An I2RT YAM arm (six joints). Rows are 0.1 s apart.
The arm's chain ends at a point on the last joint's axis. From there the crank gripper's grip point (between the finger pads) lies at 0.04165 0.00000 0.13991 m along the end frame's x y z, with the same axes.
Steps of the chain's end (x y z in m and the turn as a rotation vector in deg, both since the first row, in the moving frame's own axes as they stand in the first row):
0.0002, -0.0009, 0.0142, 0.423, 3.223, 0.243
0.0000, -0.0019, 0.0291, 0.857, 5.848, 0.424
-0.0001, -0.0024, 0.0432, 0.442, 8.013, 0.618
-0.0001, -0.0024, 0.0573, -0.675, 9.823, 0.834
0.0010, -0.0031, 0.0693, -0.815, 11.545, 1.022
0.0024, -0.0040, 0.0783, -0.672, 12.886, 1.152
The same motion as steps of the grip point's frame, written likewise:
0.0080, -0.0017, 0.0116, 0.423, 3.223, 0.243
0.0140, -0.0036, 0.0241, 0.857, 5.848, 0.424
0.0190, -0.0029, 0.0360, 0.442, 8.013, 0.618
0.0231, 0.0000, 0.0481, -0.675, 9.823, 0.834
0.0281, -0.0002, 0.0581, -0.815, 11.545, 1.022
0.0325, -0.0013, 0.0655, -0.672, 12.886, 1.152

